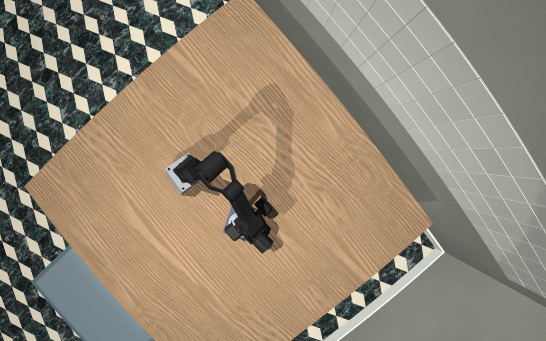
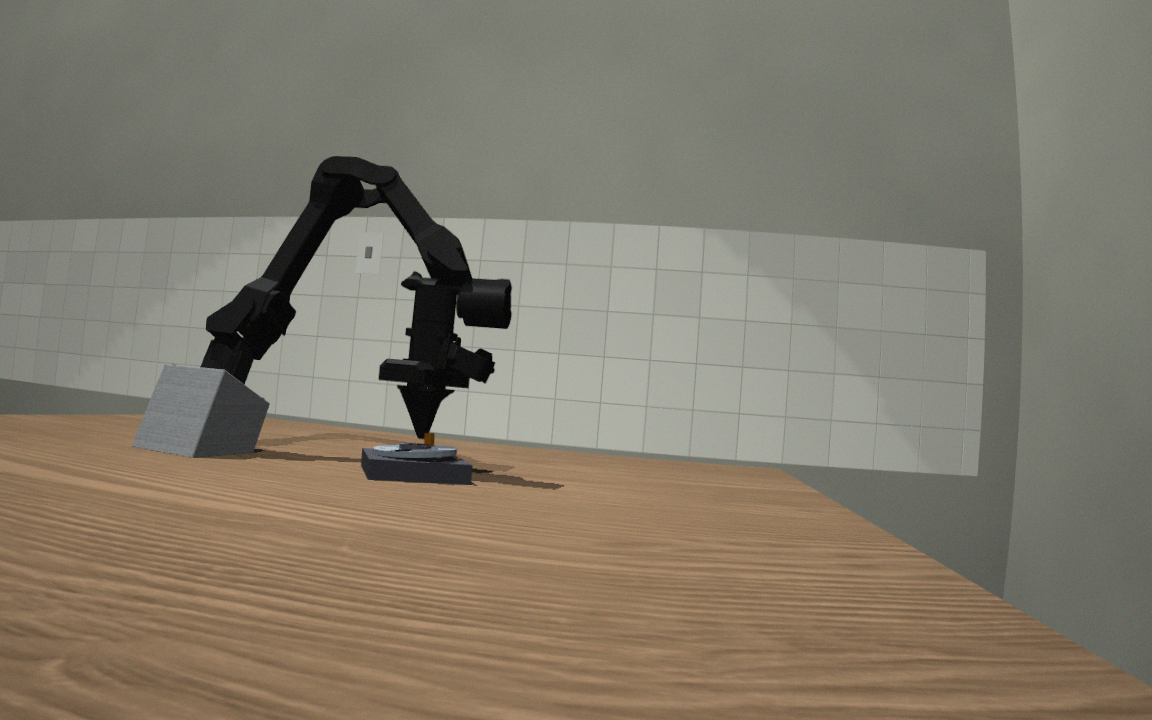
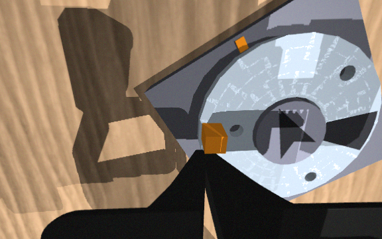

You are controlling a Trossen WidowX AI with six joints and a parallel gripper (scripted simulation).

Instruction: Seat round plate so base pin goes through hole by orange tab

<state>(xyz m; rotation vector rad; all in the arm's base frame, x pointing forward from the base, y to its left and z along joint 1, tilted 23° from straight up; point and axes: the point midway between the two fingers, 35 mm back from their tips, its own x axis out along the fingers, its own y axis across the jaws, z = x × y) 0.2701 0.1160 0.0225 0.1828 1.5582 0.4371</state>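
Right now the plate is 20 mm ahead of my hand, 50 mm to the right of it and 40 mm below it. Also, from my hand: dark grey square base: 20 mm ahead, 50 mm to the right, 70 mm below; then raised central hub: 20 mm ahead, 50 mm to the right, 40 mm below.
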